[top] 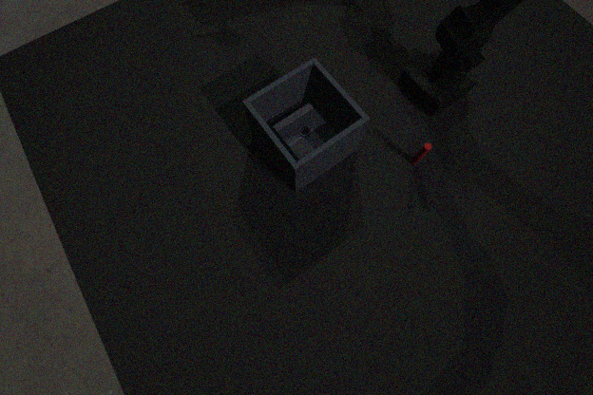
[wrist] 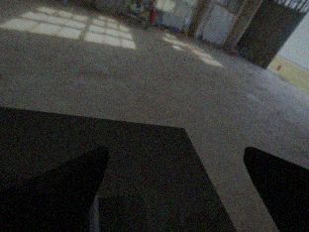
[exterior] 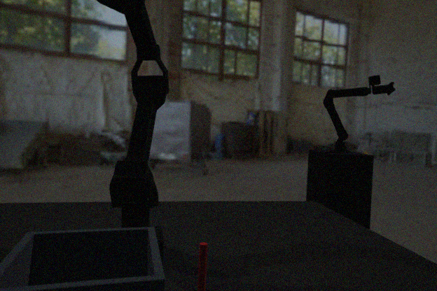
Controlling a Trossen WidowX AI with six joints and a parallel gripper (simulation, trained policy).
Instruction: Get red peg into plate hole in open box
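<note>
Right now the red peg is 100 mm behind my gripper tip, 240 mm to the left of it and 450 mm below it. The rest, counted from my gripper tip: pale plate 70 mm ahead, 80 mm to the left, 440 mm below.
</note>
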